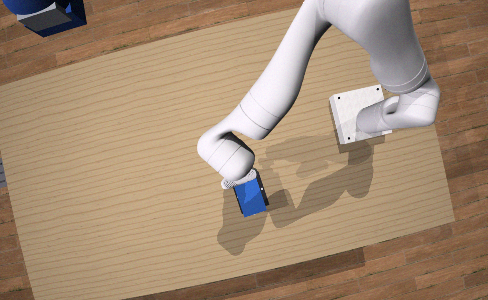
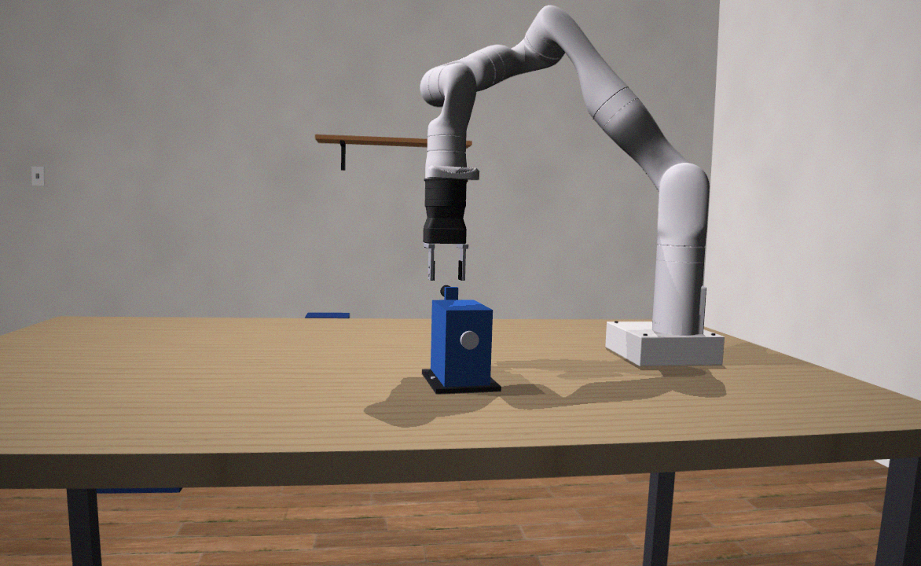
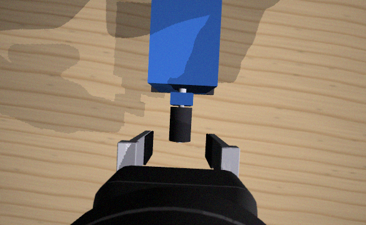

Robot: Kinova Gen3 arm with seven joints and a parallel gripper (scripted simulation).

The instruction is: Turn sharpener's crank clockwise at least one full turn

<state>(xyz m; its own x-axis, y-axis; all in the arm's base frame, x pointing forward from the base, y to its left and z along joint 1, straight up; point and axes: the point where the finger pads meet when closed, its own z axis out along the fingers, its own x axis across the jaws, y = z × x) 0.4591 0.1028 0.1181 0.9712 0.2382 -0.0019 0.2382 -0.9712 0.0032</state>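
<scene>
Now: hand 40 mm above the black handle and 20 mm to the right of it. From my hand the other things lie so: crank (40 mm below, 20 mm to the left, 10 mm behind).
</scene>
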